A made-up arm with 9 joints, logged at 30 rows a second.
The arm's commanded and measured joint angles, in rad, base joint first. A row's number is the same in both.
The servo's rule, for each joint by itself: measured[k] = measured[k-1] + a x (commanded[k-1-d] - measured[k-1]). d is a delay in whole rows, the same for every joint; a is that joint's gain. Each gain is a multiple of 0.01, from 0.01 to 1. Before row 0 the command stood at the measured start. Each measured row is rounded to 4 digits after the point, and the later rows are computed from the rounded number. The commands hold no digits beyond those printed.
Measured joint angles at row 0:
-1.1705 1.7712 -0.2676 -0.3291 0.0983 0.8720 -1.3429 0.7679 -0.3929
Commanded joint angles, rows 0 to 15:
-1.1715 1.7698 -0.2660 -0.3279 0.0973 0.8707 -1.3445 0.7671 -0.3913
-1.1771 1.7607 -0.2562 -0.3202 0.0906 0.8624 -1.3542 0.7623 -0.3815
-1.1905 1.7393 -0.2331 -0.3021 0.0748 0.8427 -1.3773 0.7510 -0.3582
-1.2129 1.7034 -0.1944 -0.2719 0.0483 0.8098 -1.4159 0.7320 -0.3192
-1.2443 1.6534 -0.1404 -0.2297 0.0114 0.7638 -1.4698 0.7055 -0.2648
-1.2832 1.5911 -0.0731 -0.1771 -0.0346 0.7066 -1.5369 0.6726 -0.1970
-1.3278 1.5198 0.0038 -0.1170 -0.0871 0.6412 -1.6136 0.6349 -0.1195
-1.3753 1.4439 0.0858 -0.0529 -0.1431 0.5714 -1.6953 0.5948 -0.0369
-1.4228 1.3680 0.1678 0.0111 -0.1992 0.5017 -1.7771 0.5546 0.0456
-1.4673 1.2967 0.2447 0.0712 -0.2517 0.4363 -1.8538 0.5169 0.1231
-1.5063 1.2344 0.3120 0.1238 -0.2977 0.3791 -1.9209 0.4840 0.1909
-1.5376 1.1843 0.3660 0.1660 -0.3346 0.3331 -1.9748 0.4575 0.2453
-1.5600 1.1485 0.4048 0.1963 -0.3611 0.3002 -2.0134 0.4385 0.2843
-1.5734 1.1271 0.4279 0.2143 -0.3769 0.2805 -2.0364 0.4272 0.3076
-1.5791 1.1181 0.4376 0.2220 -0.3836 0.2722 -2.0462 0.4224 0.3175
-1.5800 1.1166 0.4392 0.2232 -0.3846 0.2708 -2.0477 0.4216 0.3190
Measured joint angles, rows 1 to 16:
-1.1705 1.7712 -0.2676 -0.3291 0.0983 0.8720 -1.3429 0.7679 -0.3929
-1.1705 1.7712 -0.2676 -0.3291 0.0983 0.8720 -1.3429 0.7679 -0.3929
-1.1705 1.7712 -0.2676 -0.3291 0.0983 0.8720 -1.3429 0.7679 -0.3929
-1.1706 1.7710 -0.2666 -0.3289 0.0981 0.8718 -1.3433 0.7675 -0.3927
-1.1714 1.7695 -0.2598 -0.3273 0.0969 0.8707 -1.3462 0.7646 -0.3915
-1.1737 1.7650 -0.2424 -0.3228 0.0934 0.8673 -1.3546 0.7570 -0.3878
-1.1784 1.7558 -0.2112 -0.3136 0.0862 0.8604 -1.3712 0.7430 -0.3803
-1.1863 1.7404 -0.1652 -0.2985 0.0742 0.8488 -1.3978 0.7220 -0.3676
-1.1979 1.7180 -0.1053 -0.2766 0.0568 0.8317 -1.4354 0.6943 -0.3488
-1.2135 1.6883 -0.0344 -0.2479 0.0338 0.8088 -1.4835 0.6610 -0.3236
-1.2329 1.6516 0.0437 -0.2128 0.0055 0.7803 -1.5407 0.6239 -0.2921
-1.2557 1.6091 0.1244 -0.1725 -0.0273 0.7469 -1.6045 0.5851 -0.2550
-1.2811 1.5622 0.2026 -0.1286 -0.0632 0.7096 -1.6718 0.5469 -0.2134
-1.3081 1.5130 0.2737 -0.0832 -0.1007 0.6699 -1.7391 0.5117 -0.1689
-1.3356 1.4637 0.3337 -0.0383 -0.1381 0.6295 -1.8027 0.4813 -0.1233
-1.3625 1.4164 0.3799 0.0039 -0.1738 0.5900 -1.8596 0.4573 -0.0785
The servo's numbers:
d 3
a 0.12 0.15 0.65 0.18 0.16 0.12 0.27 0.56 0.11

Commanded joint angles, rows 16 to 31:
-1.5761 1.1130 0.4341 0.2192 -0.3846 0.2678 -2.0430 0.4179 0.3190
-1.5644 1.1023 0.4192 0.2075 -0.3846 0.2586 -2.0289 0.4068 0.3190
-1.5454 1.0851 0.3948 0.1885 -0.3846 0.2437 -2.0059 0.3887 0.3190
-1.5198 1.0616 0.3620 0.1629 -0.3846 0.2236 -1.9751 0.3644 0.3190
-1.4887 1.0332 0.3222 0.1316 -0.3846 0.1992 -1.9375 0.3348 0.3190
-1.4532 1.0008 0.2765 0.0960 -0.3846 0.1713 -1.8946 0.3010 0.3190
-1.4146 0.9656 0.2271 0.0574 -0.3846 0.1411 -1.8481 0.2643 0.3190
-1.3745 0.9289 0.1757 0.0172 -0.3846 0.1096 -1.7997 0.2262 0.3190
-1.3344 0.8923 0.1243 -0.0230 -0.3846 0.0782 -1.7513 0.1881 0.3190
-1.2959 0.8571 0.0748 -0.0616 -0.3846 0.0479 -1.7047 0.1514 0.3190
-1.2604 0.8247 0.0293 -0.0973 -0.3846 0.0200 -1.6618 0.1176 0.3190
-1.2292 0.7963 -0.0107 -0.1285 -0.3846 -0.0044 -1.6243 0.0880 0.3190
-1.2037 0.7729 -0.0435 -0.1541 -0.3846 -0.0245 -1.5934 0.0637 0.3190
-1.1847 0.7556 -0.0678 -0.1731 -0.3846 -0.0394 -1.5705 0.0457 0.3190
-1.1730 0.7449 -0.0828 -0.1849 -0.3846 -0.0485 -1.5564 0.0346 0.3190
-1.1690 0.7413 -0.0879 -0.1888 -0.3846 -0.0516 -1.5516 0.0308 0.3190
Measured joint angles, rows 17 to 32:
-1.3878 1.3730 0.4111 0.0418 -0.2063 0.5529 -1.9073 0.4404 -0.0360
-1.4108 1.3348 0.4283 0.0742 -0.2347 0.5192 -1.9448 0.4303 0.0029
-1.4311 1.3021 0.4354 0.1010 -0.2587 0.4894 -1.9726 0.4254 0.0377
-1.4485 1.2737 0.4346 0.1223 -0.2788 0.4628 -1.9916 0.4212 0.0686
-1.4624 1.2480 0.4246 0.1376 -0.2957 0.4383 -2.0017 0.4131 0.0961
-1.4724 1.2236 0.4052 0.1468 -0.3099 0.4149 -2.0028 0.3994 0.1206
-1.4781 1.1993 0.3771 0.1497 -0.3219 0.3919 -1.9953 0.3798 0.1424
-1.4794 1.1744 0.3414 0.1464 -0.3319 0.3688 -1.9797 0.3546 0.1618
-1.4763 1.1484 0.2992 0.1373 -0.3403 0.3451 -1.9567 0.3246 0.1791
-1.4689 1.1210 0.2523 0.1229 -0.3474 0.3206 -1.9274 0.2908 0.1945
-1.4576 1.0922 0.2025 0.1039 -0.3534 0.2953 -1.8929 0.2546 0.2082
-1.4428 1.0622 0.1517 0.0811 -0.3584 0.2692 -1.8547 0.2174 0.2204
-1.4252 1.0314 0.1017 0.0554 -0.3626 0.2426 -1.8142 0.1804 0.2312
-1.4054 1.0004 0.0546 0.0279 -0.3661 0.2159 -1.7731 0.1452 0.2409
-1.3843 0.9698 0.0122 -0.0003 -0.3691 0.1895 -1.7329 0.1132 0.2495
-1.3626 0.9403 -0.0240 -0.0280 -0.3716 0.1638 -1.6952 0.0855 0.2571

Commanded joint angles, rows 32 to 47:
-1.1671 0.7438 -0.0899 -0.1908 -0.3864 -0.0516 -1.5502 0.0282 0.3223
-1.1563 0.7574 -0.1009 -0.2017 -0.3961 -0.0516 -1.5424 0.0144 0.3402
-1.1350 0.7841 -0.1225 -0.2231 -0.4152 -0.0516 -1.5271 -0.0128 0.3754
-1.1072 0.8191 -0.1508 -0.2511 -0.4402 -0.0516 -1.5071 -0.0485 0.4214
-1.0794 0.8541 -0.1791 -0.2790 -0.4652 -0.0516 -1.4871 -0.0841 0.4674
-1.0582 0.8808 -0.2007 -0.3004 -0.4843 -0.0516 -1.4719 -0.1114 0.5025
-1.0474 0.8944 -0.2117 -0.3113 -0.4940 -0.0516 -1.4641 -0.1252 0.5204
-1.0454 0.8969 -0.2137 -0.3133 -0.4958 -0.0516 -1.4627 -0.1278 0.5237
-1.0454 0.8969 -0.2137 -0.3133 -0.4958 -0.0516 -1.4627 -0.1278 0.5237
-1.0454 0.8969 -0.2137 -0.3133 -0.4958 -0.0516 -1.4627 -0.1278 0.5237
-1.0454 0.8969 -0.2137 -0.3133 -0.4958 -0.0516 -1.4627 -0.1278 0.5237
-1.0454 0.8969 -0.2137 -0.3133 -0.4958 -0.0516 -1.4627 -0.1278 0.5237
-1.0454 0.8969 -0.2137 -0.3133 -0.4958 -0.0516 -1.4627 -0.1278 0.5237
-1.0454 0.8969 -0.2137 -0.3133 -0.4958 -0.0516 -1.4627 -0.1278 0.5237
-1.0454 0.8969 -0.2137 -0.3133 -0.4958 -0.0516 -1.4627 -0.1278 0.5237
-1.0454 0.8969 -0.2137 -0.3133 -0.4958 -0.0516 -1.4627 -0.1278 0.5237
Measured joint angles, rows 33 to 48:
-1.3413 0.9126 -0.0525 -0.0541 -0.3737 0.1394 -1.6615 0.0632 0.2639
-1.3211 0.8874 -0.0722 -0.0776 -0.3754 0.1169 -1.6331 0.0472 0.2700
-1.3028 0.8655 -0.0824 -0.0976 -0.3769 0.0967 -1.6111 0.0380 0.2754
-1.2865 0.8472 -0.0873 -0.1144 -0.3784 0.0789 -1.5947 0.0325 0.2806
-1.2709 0.8337 -0.0961 -0.1301 -0.3812 0.0632 -1.5806 0.0224 0.2872
-1.2546 0.8263 -0.1133 -0.1468 -0.3866 0.0494 -1.5662 0.0027 0.2969
-1.2369 0.8252 -0.1377 -0.1656 -0.3952 0.0373 -1.5502 -0.0260 0.3106
-1.2180 0.8295 -0.1646 -0.1860 -0.4064 0.0266 -1.5332 -0.0585 0.3278
-1.1988 0.8372 -0.1881 -0.2066 -0.4189 0.0172 -1.5166 -0.0881 0.3470
-1.1806 0.8458 -0.2034 -0.2254 -0.4309 0.0089 -1.5024 -0.1089 0.3661
-1.1644 0.8535 -0.2101 -0.2412 -0.4413 0.0016 -1.4917 -0.1195 0.3834
-1.1501 0.8600 -0.2124 -0.2542 -0.4500 -0.0048 -1.4839 -0.1241 0.3988
-1.1375 0.8655 -0.2132 -0.2648 -0.4573 -0.0104 -1.4782 -0.1262 0.4125
-1.1264 0.8702 -0.2135 -0.2735 -0.4635 -0.0153 -1.4740 -0.1271 0.4247
-1.1167 0.8742 -0.2136 -0.2807 -0.4687 -0.0197 -1.4709 -0.1275 0.4356
-1.1081 0.8776 -0.2137 -0.2866 -0.4730 -0.0235 -1.4687 -0.1277 0.4453

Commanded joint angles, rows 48 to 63:
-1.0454 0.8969 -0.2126 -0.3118 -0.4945 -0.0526 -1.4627 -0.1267 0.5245
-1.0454 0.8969 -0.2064 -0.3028 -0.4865 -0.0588 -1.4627 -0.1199 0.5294
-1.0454 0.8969 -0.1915 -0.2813 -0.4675 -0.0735 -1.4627 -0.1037 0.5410
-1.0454 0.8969 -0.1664 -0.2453 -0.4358 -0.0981 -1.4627 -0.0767 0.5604
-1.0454 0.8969 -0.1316 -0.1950 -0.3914 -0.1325 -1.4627 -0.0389 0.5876
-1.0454 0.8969 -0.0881 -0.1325 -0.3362 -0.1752 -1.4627 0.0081 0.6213
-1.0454 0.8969 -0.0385 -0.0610 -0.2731 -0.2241 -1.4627 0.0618 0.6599
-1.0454 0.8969 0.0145 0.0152 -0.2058 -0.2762 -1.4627 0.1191 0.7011
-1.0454 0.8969 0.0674 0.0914 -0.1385 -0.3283 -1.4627 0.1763 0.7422
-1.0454 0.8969 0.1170 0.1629 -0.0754 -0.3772 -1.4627 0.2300 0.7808
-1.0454 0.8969 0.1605 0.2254 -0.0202 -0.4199 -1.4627 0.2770 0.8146
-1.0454 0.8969 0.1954 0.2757 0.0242 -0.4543 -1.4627 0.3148 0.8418
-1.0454 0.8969 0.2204 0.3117 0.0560 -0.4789 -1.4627 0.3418 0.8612
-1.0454 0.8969 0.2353 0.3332 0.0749 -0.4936 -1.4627 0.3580 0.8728
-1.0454 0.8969 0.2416 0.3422 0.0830 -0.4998 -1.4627 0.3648 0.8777
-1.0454 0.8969 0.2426 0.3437 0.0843 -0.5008 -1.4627 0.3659 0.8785
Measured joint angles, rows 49 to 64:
-1.1006 0.8805 -0.2137 -0.2914 -0.4766 -0.0269 -1.4671 -0.1278 0.4539
-1.0940 0.8830 -0.2137 -0.2953 -0.4797 -0.0299 -1.4659 -0.1278 0.4616
-1.0882 0.8851 -0.2137 -0.2985 -0.4823 -0.0325 -1.4650 -0.1278 0.4684
-1.0831 0.8869 -0.2130 -0.3009 -0.4843 -0.0349 -1.4644 -0.1272 0.4746
-1.0786 0.8884 -0.2087 -0.3012 -0.4847 -0.0378 -1.4639 -0.1231 0.4806
-1.0746 0.8897 -0.1975 -0.2976 -0.4819 -0.0421 -1.4636 -0.1122 0.4872
-1.0711 0.8908 -0.1773 -0.2882 -0.4745 -0.0488 -1.4634 -0.0923 0.4953
-1.0680 0.8917 -0.1476 -0.2714 -0.4612 -0.0588 -1.4632 -0.0624 0.5055
-1.0653 0.8925 -0.1089 -0.2464 -0.4412 -0.0728 -1.4631 -0.0229 0.5182
-1.0629 0.8932 -0.0631 -0.2130 -0.4143 -0.0910 -1.4630 0.0245 0.5338
-1.0608 0.8938 -0.0127 -0.1719 -0.3809 -0.1132 -1.4629 0.0775 0.5522
-1.0590 0.8943 0.0394 -0.1245 -0.3421 -0.1390 -1.4628 0.1328 0.5731
-1.0574 0.8947 0.0898 -0.0728 -0.2994 -0.1676 -1.4628 0.1872 0.5959
-1.0560 0.8950 0.1358 -0.0191 -0.2547 -0.1979 -1.4628 0.2375 0.6200
-1.0547 0.8953 0.1745 0.0340 -0.2101 -0.2287 -1.4628 0.2808 0.6444
-1.0536 0.8955 0.2043 0.0840 -0.1675 -0.2587 -1.4628 0.3150 0.6682

